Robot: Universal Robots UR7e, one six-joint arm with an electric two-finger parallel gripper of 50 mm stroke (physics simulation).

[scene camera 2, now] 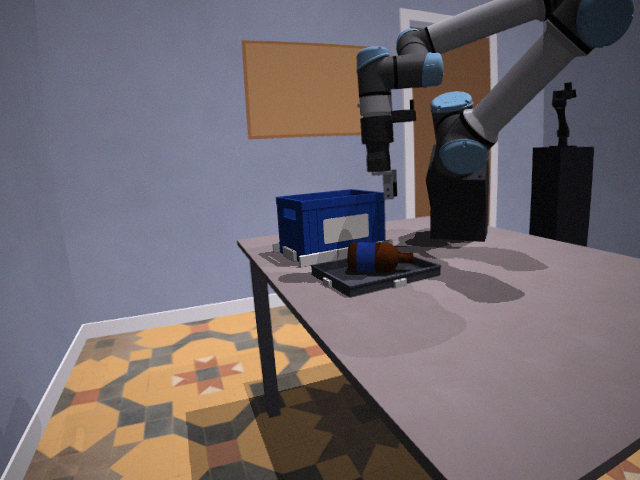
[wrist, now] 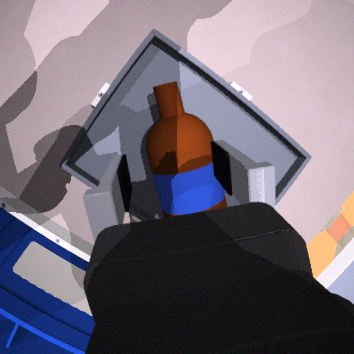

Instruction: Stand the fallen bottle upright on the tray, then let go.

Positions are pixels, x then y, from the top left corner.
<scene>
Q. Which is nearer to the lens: the blue crate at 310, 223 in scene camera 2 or the dark grey tray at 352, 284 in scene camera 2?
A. The dark grey tray.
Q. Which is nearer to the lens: the blue crate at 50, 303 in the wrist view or the dark grey tray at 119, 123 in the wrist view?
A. The blue crate.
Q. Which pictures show my gripper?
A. Scene camera 2 and the wrist view: all of them.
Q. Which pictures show the dark grey tray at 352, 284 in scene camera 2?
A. Scene camera 2 and the wrist view: all of them.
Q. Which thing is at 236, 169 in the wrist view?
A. My gripper.
</scene>
